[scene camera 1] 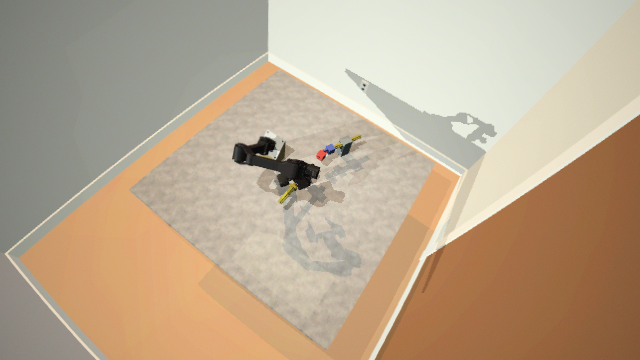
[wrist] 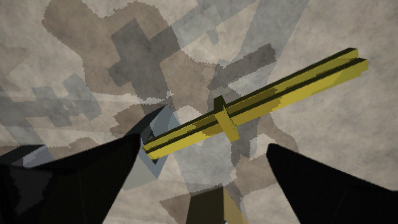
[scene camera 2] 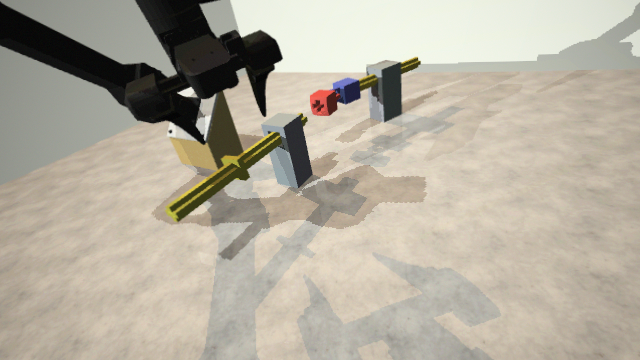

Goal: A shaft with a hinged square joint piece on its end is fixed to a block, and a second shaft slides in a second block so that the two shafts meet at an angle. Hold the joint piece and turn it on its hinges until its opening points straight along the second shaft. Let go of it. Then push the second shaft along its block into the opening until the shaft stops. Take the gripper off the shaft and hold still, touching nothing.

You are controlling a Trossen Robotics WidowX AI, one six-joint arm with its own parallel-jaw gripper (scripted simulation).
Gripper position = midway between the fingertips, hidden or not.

Observation:
My gripper (scene camera 2: 234, 129) is open, with nothing in its grasp.
My gripper shows as well in the wrist view (wrist: 205, 144).

